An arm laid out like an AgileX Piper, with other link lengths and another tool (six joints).
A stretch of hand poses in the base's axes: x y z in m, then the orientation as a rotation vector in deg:
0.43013, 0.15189, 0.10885, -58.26, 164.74, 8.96
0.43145, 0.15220, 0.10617, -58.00, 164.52, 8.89
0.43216, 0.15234, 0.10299, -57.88, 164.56, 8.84
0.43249, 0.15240, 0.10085, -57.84, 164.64, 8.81
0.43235, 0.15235, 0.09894, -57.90, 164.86, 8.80
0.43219, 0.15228, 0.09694, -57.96, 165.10, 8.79
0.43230, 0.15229, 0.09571, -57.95, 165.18, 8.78
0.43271, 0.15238, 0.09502, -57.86, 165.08, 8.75
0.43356, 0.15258, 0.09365, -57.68, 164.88, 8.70
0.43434, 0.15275, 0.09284, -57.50, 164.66, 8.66
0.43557, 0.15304, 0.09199, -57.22, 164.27, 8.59
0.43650, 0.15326, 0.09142, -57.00, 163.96, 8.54
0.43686, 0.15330, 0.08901, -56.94, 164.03, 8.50
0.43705, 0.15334, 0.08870, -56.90, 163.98, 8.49
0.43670, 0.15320, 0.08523, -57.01, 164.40, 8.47
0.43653, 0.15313, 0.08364, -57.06, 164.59, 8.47
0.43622, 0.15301, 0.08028, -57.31, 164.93, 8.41
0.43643, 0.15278, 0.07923, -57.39, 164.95, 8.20
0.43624, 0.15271, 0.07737, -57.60, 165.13, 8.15
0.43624, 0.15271, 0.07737, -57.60, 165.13, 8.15
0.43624, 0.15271, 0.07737, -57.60, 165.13, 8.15
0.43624, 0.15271, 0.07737, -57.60, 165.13, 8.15
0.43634, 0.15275, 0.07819, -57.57, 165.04, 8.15
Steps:
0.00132, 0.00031, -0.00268, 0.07, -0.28, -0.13
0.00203, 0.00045, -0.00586, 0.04, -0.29, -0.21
0.00236, 0.00051, -0.00800, 0.00, -0.24, -0.25
0.00222, 0.00046, -0.00991, -0.09, -0.03, -0.25
0.00206, 0.00039, -0.01191, -0.18, 0.19, -0.26
0.00217, 0.00040, -0.01314, -0.21, 0.26, -0.28
0.00258, 0.00049, -0.01383, -0.19, 0.14, -0.32
0.00343, 0.00069, -0.01520, -0.12, -0.10, -0.40
0.00421, 0.00086, -0.01601, -0.05, -0.36, -0.48
0.00544, 0.00115, -0.01686, 0.08, -0.80, -0.59
0.00637, 0.00137, -0.01743, 0.18, -1.14, -0.68
0.00673, 0.00141, -0.01984, 0.14, -1.11, -0.73
0.00692, 0.00145, -0.02015, 0.16, -1.17, -0.75
0.00657, 0.00131, -0.02362, -0.01, -0.77, -0.75
0.00640, 0.00124, -0.02521, -0.08, -0.58, -0.75
0.00609, 0.00112, -0.02857, -0.27, -0.23, -0.65
0.00630, 0.00089, -0.02962, -0.41, -0.25, -0.61
0.00611, 0.00082, -0.03148, -0.53, -0.04, -0.51
0.00611, 0.00082, -0.03148, -0.53, -0.04, -0.51
0.00611, 0.00082, -0.03148, -0.53, -0.04, -0.51
0.00611, 0.00082, -0.03148, -0.53, -0.04, -0.51
0.00621, 0.00086, -0.03066, -0.49, -0.13, -0.51

